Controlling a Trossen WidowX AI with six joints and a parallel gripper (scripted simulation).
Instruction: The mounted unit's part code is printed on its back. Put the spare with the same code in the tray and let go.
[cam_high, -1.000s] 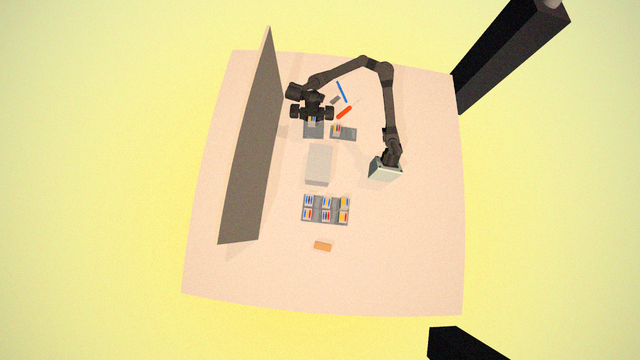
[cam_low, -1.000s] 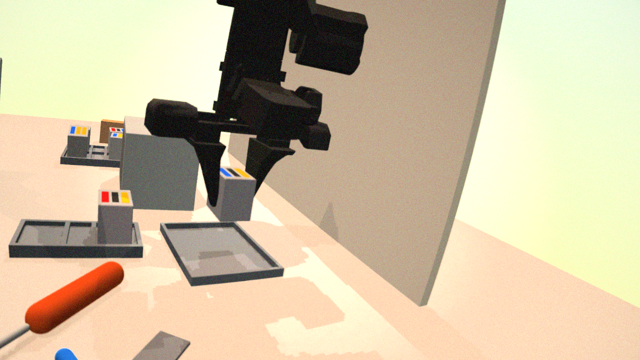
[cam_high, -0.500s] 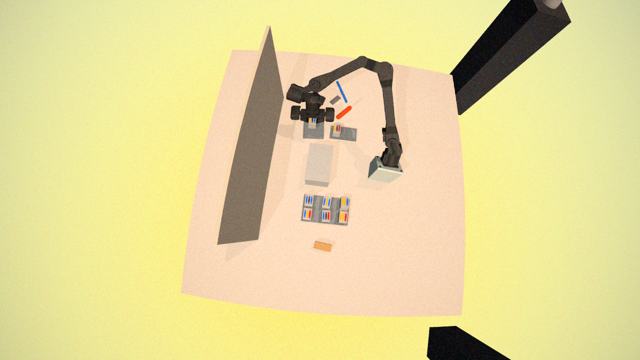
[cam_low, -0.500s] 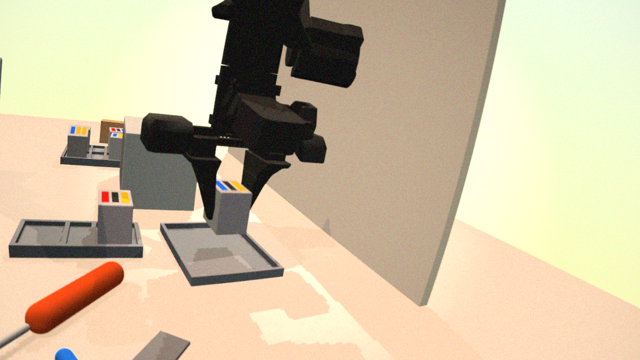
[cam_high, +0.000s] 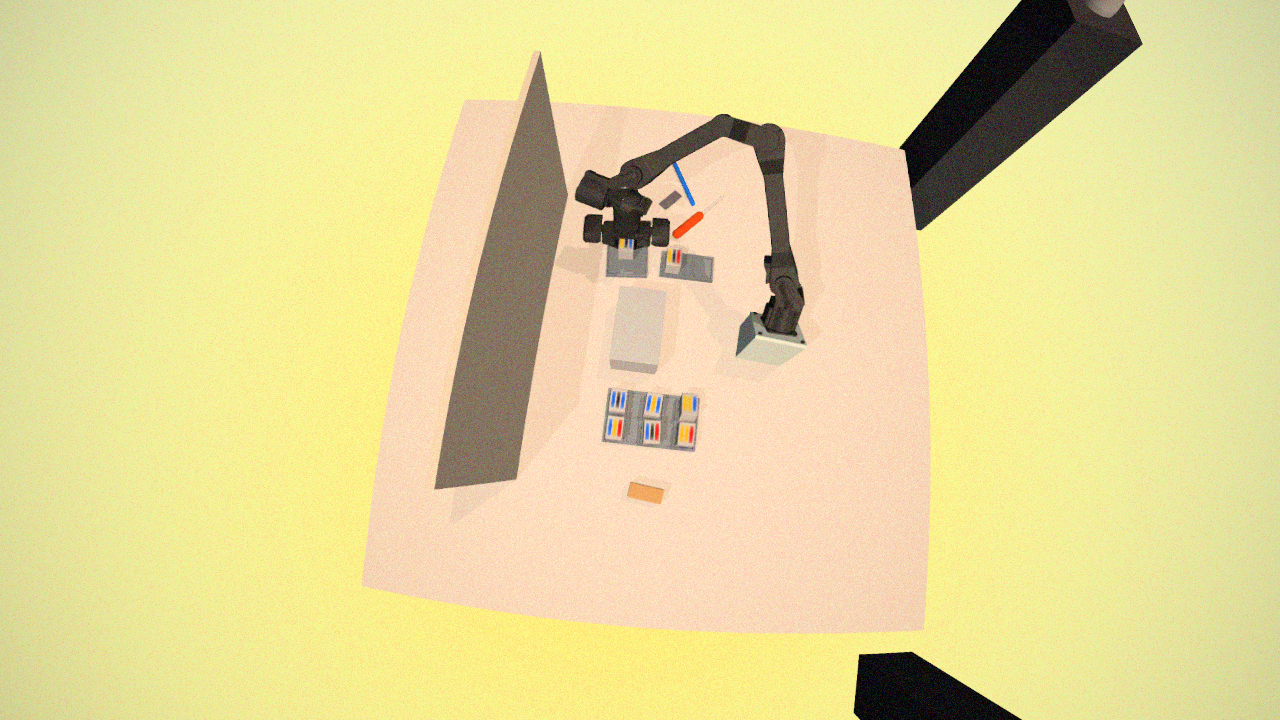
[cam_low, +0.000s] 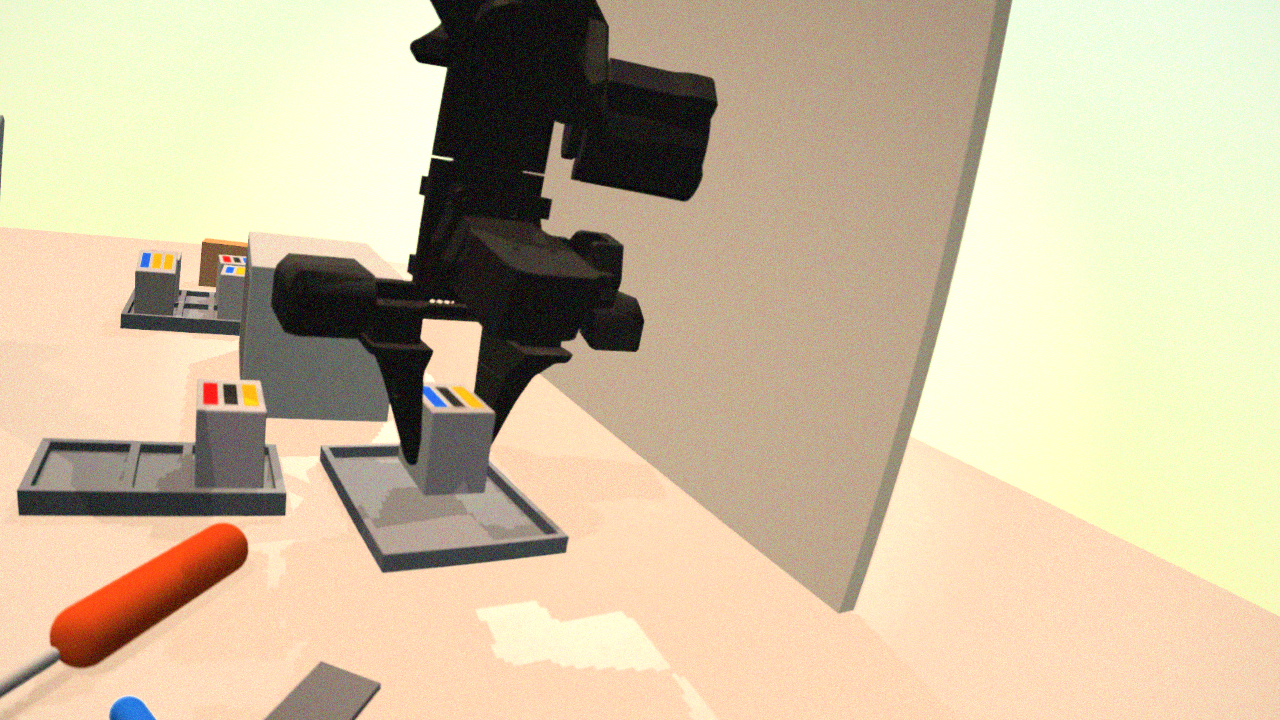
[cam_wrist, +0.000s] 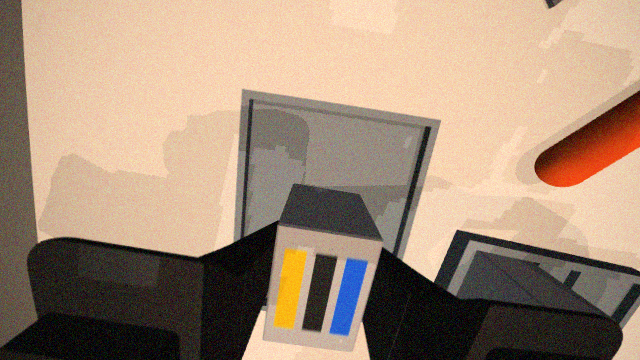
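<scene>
My gripper tip is now 20 mm above the grey tray. Also, from my gripper tip: rack: 150 mm behind, 30 mm to the left, 20 mm below; then wall panel: 200 mm to the left, 200 mm above, 180 mm ahead; then mounted unit: 220 mm to the left, 40 mm behind, 20 mm above.
</scene>
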